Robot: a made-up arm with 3 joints. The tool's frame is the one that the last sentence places.
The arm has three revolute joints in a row. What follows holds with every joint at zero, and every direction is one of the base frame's. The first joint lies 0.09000 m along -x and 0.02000 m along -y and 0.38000 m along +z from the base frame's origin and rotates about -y. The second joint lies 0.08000 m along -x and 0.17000 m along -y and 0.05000 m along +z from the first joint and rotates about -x. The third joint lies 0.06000 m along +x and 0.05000 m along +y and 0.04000 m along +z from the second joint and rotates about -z. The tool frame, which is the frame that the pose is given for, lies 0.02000 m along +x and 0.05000 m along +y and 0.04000 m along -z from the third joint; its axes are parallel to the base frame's.
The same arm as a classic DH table. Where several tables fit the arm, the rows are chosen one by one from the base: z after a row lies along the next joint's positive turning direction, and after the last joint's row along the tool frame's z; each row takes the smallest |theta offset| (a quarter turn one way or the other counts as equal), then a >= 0, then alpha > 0; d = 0 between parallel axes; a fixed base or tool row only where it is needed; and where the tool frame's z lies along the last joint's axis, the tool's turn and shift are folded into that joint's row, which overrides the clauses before.
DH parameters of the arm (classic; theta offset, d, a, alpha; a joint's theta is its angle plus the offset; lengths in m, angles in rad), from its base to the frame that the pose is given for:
base (fixed): 0 0.38 -0.09 1.5708
joint 1: 1.5708 0.19 0.05 -1.5708
joint 2: 1.5708 0.02 0.05 -1.5708
joint 3: 0.3805 0 0.0539 3.1416
tool (fixed): -1.1903 0 0 0

